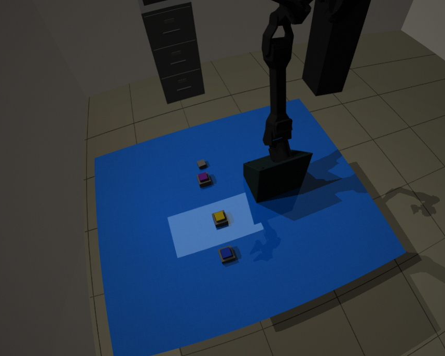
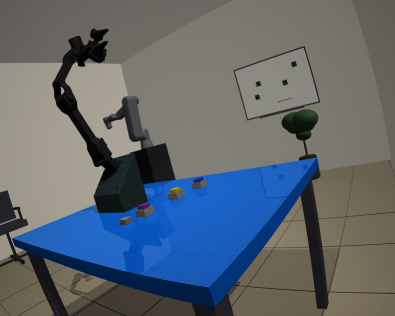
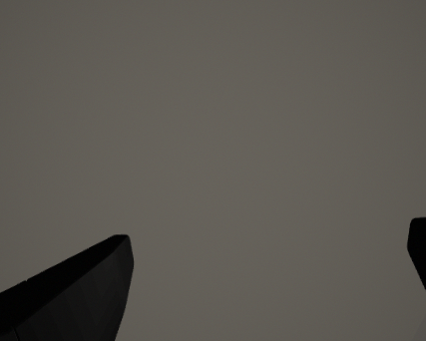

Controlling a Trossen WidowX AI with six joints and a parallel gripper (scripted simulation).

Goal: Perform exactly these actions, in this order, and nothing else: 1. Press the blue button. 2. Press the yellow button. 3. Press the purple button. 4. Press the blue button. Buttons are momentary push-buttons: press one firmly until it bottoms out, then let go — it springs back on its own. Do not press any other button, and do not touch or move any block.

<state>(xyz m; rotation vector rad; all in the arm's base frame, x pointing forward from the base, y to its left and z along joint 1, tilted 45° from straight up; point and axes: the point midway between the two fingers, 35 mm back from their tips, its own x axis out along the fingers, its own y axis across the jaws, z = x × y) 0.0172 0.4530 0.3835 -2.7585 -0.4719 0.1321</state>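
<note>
My gripper tip is 170 mm short of the blue button, 160 mm to the right of it and 740 mm above it. From my gripper tip the other things lie so: purple button 180 mm ahead, 170 mm to the right, 750 mm below; small grey block 170 mm ahead, 250 mm to the right, 760 mm below; yellow button 160 mm ahead, 20 mm to the left, 750 mm below.
</note>
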